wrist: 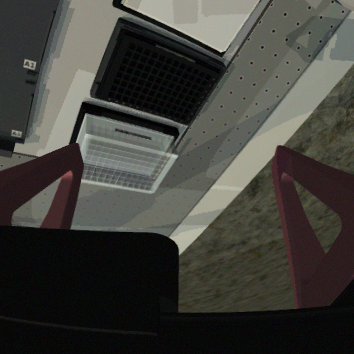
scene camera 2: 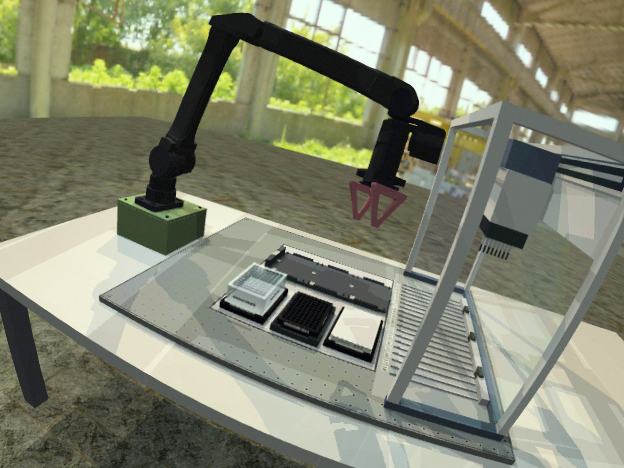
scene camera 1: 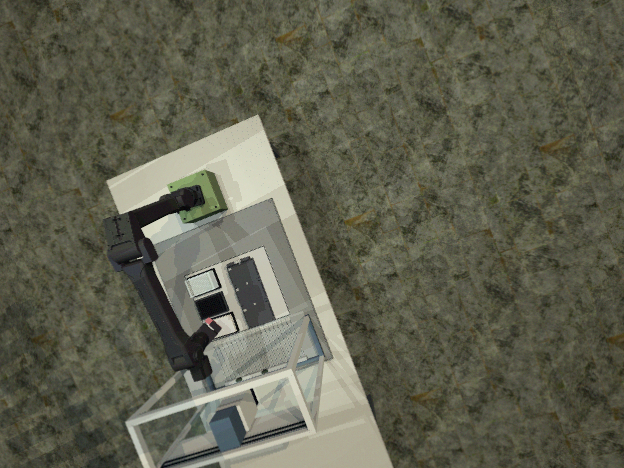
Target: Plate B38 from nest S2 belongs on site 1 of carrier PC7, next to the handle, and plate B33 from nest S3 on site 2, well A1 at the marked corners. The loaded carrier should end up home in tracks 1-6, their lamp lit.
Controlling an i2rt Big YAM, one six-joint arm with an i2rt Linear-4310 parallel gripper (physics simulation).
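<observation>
My gripper is open and empty, high above the nests. The dark carrier lies beside the nests, with no plate on it; an "A1" label shows in the wrist view. A clear plate, a black plate and a white plate sit in three nests in a row. Their nest and plate labels are not readable. The ribbed track deck holds no carrier; no lamp looks lit.
A tall frame with clear panels stands over the track deck. Inside it hangs a pipetting head with tips. The arm stands on a green base at the other end of the table.
</observation>
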